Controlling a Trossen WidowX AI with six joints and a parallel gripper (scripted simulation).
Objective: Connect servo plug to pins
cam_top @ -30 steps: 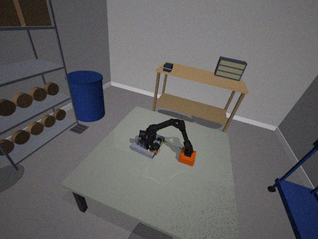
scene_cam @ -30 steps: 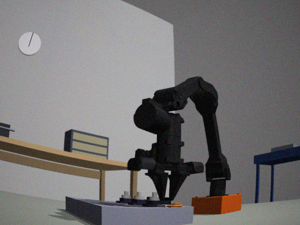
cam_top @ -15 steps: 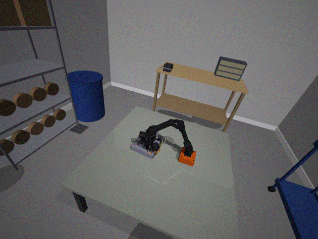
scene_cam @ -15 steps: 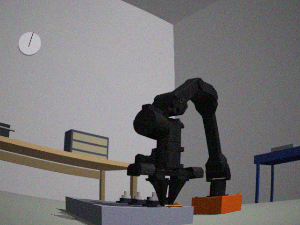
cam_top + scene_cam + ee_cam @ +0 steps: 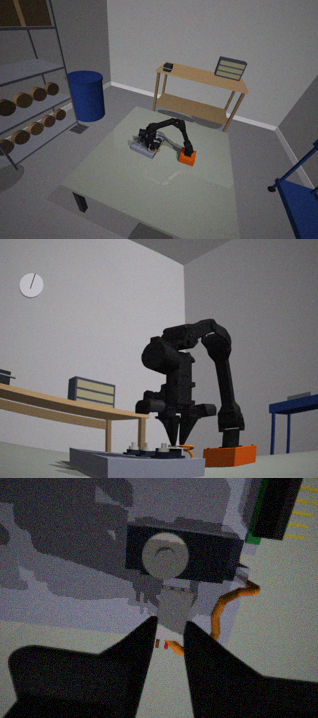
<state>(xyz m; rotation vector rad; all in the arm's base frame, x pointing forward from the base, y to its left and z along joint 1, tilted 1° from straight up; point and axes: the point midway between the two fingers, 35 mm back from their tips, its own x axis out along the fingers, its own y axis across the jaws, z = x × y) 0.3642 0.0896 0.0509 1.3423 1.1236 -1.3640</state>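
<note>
Now: the green band 7 cm behind my gripper tip, 10 cm to the right of it and 1 cm below it.
</note>
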